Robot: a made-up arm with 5 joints.
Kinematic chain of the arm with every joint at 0, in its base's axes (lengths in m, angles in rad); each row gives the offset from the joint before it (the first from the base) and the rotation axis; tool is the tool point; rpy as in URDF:
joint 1: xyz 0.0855 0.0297 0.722 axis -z
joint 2: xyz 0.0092 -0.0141 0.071 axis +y
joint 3: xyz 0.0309 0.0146 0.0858 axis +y
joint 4: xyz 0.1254 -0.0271 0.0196 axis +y
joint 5: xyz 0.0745 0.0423 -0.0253 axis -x
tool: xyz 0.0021 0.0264 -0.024 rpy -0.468 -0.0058 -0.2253
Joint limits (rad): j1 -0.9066..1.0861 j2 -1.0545..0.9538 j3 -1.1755..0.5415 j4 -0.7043..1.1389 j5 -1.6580..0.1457
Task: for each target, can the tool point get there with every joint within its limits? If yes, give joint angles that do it. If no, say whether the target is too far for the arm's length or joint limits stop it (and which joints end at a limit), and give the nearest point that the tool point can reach.
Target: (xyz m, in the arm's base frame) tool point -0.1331 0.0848 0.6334
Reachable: no: joint limits stop it (at a limit: joint 1, joint 2, joint 3) | nearest point 0.0738 0.0940 0.6709 | short by 0.211 m
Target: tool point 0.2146 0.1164 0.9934
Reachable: yes | joints -0.2596 -0.2817 -0.6990 0.8186 -0.9358
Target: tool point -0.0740 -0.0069 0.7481
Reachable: no: joint limits stop it (at a limit: joint 1, joint 2, joint 3, joint 4, joint 5) | nearest point 0.0759 0.0796 0.7029 | short by 0.179 m
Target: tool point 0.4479 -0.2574 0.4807
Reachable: no: too far | nearest point 0.2897 -0.1321 0.6673 | short by 0.275 m
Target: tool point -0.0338 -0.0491 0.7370
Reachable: no: joint limits stop it (at a limit: joint 1, joint 2, joint 3, joint 4, joint 5) | nearest point 0.0759 0.0796 0.7029 | short by 0.173 m
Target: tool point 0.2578 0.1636 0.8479
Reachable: yes | joints -0.4573 -0.2361 0.3875 0.2924 -1.3894
